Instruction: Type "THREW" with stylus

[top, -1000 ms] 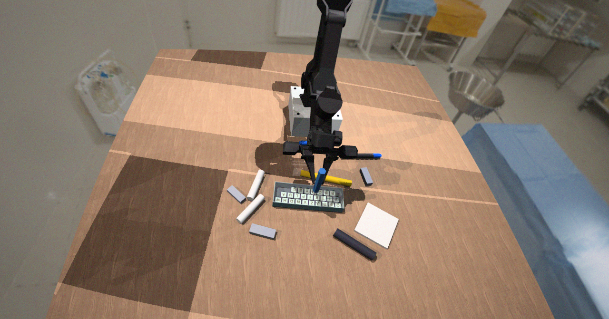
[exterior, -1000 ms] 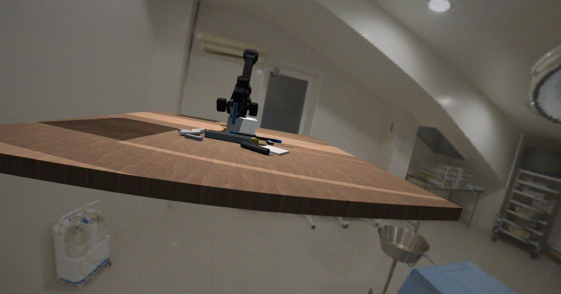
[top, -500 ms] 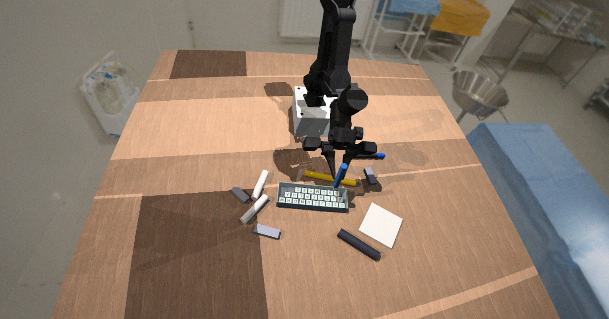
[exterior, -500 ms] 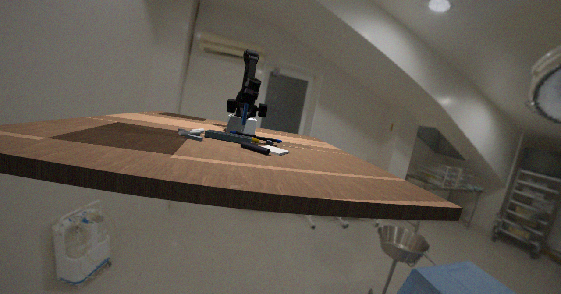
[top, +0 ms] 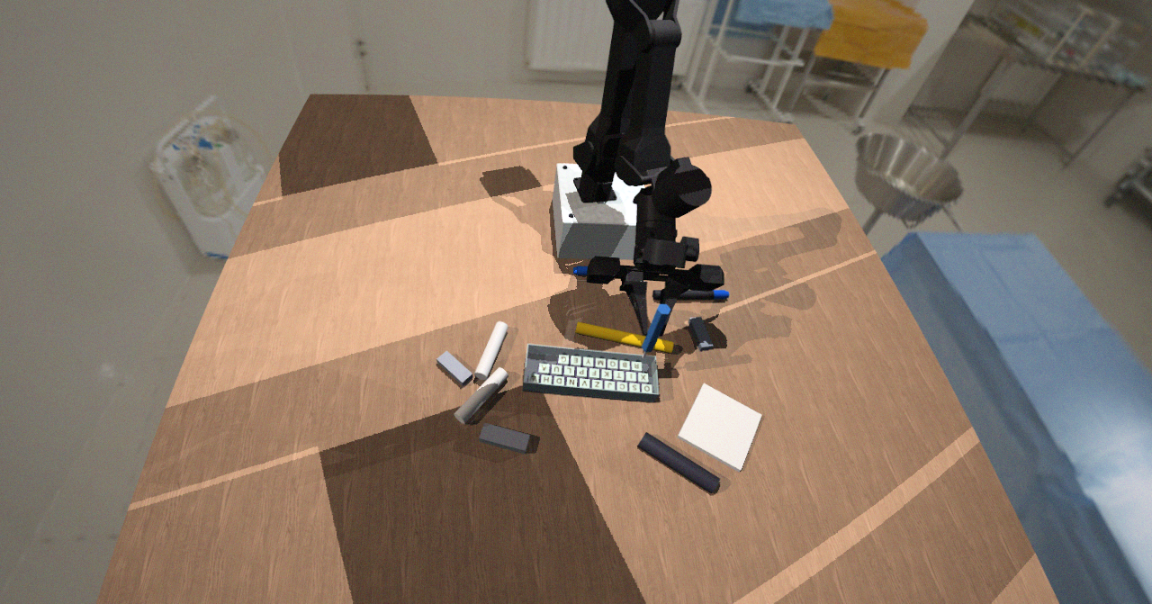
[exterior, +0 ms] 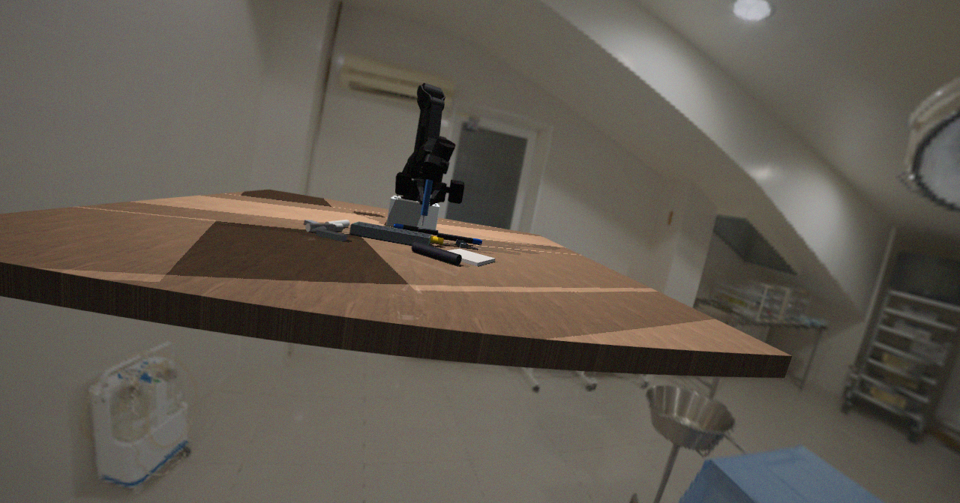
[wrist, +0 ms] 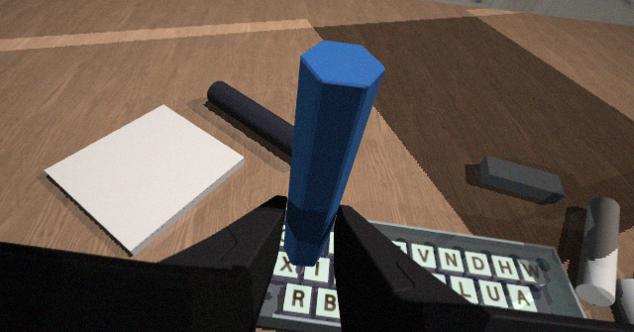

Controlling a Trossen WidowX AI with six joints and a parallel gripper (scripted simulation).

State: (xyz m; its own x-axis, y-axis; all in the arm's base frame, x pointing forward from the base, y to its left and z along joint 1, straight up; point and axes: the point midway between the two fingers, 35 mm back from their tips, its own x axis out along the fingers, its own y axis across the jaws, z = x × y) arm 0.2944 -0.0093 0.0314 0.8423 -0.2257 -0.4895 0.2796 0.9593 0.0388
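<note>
Now: the yellow pen 60 mm behind my gripper tip and 100 mm below it. The rest, counted from my gripper tip: blue stylus: 20 mm below; dark cylinder: 150 mm ahead, 10 mm to the left, 90 mm below; white pad: 120 mm ahead, 100 mm to the left, 100 mm below.
</note>
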